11 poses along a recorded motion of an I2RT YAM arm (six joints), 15 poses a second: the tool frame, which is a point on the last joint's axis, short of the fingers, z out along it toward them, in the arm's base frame.
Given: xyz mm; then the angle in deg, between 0 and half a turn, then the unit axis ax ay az.
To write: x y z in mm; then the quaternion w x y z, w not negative. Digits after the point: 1 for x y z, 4 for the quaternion.
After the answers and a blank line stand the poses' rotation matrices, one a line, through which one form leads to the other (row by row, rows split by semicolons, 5 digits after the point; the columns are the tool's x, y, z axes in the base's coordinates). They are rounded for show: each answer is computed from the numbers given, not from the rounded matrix.
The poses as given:
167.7 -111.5 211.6 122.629 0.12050 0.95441 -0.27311
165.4 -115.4 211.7 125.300 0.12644 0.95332 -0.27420
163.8 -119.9 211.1 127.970 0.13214 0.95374 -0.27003
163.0 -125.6 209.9 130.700 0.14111 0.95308 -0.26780
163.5 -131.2 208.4 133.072 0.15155 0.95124 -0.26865
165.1 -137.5 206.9 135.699 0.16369 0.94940 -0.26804
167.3 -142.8 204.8 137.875 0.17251 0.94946 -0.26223
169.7 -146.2 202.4 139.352 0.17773 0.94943 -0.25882
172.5 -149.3 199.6 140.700 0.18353 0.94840 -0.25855
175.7 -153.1 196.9 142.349 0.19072 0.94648 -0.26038
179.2 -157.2 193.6 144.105 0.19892 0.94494 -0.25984
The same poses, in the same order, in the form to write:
167.7 -111.5 211.6 0.4800 0.1057 0.8373 -0.2396
165.4 -115.4 211.7 0.4594 0.1123 0.8468 -0.2436
163.8 -119.9 211.1 0.4386 0.1188 0.8571 -0.2427
163.0 -125.6 209.9 0.4171 0.1283 0.8662 -0.2434
163.5 -131.2 208.4 0.3982 0.1390 0.8726 -0.2464
165.1 -137.5 206.9 0.3770 0.1516 0.8793 -0.2483
167.3 -142.8 204.8 0.3594 0.1610 0.8860 -0.2447
169.7 -146.2 202.4 0.3473 0.1667 0.8903 -0.2427
172.5 -149.3 199.6 0.3363 0.1728 0.8932 -0.2435
175.7 -153.1 196.9 0.3227 0.1805 0.8959 -0.2465
179.2 -157.2 193.6 0.3081 0.1892 0.8990 -0.2472

-0.51685 0.40702 0.75313; -0.05299 0.86284 -0.50268; -0.85444 -0.29972 -0.42439
-0.55263 0.41398 0.72334; -0.03359 0.85614 -0.51565; -0.83275 -0.30926 -0.45922
-0.58704 0.41644 0.69423; -0.00931 0.85402 -0.52016; -0.80950 -0.31182 -0.49747
-0.61920 0.42522 0.66013; 0.01916 0.84862 -0.52866; -0.78500 -0.31470 -0.53361
-0.64426 0.43886 0.62636; 0.04636 0.83989 -0.54078; -0.76340 -0.31936 -0.56146
-0.66971 0.45384 0.58781; 0.07942 0.83077 -0.55093; -0.73836 -0.32228 -0.59242
-0.68985 0.46116 0.55806; 0.10938 0.82840 -0.54935; -0.71564 -0.31793 -0.62192
-0.70317 0.46537 0.53757; 0.12817 0.82663 -0.54795; -0.69937 -0.31640 -0.64091
-0.71409 0.47252 0.51653; 0.14500 0.82167 -0.55121; -0.68487 -0.31872 -0.65526
-0.72657 0.48249 0.48918; 0.16438 0.81335 -0.55807; -0.66714 -0.32507 -0.67027
-0.73847 0.49258 0.46046; 0.18789 0.80616 -0.56107; -0.64758 -0.32781 -0.68788

